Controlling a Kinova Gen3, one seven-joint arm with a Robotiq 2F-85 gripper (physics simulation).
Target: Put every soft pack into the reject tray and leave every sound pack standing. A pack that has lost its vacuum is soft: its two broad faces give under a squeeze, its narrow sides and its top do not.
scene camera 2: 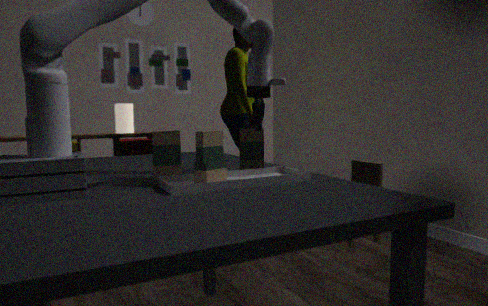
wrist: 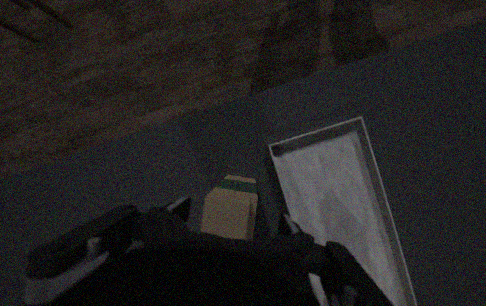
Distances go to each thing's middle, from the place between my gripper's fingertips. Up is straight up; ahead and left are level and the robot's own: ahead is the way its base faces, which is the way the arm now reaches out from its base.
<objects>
Now: the pale reject tray [scene camera 2: 175,184] 160 mm to the right of my hand, 130 mm behind it and 120 mm below it.
</objects>
